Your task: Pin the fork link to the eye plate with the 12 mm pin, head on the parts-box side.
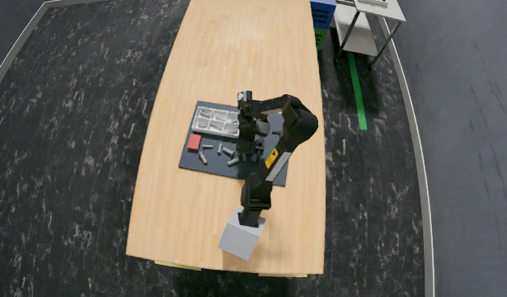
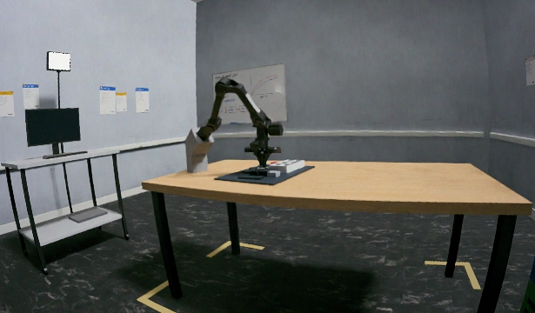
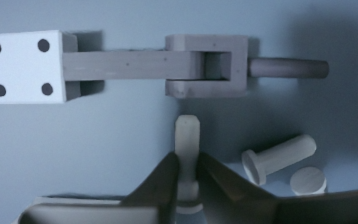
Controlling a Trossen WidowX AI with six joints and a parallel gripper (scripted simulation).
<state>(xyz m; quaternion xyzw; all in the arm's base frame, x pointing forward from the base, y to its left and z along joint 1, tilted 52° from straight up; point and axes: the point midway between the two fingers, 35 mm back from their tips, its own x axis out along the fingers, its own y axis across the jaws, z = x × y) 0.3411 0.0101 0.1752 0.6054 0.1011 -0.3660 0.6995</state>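
Right now the eye plate is 10 mm behind my hand, 50 mm to the right of it and 60 mm below it. Also, from my hand: long dark bar 10 mm behind, 130 mm to the right, 60 mm below; then pin 60 mm behind, 30 mm to the left, 60 mm below; then dark mat 20 mm ahead, 40 mm to the left, 70 mm below.
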